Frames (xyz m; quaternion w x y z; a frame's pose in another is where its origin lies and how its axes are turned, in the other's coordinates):
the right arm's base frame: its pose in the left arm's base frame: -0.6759 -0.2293 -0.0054 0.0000 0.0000 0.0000 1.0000
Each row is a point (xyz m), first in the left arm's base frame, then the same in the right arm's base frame.
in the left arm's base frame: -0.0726 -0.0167 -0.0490
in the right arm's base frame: -0.6033 -0.2126 -0.0436
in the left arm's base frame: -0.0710 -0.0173 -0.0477
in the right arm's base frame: -0.6049 -0.2120 -0.0423
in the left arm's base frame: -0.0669 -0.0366 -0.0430
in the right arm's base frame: -0.6090 -0.1927 -0.0376
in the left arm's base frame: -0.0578 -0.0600 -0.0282
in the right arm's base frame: -0.6181 -0.1693 -0.0228
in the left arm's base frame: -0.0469 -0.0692 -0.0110
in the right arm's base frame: -0.6290 -0.1601 -0.0056
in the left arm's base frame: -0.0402 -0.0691 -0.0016
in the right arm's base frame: -0.6357 -0.1602 0.0038
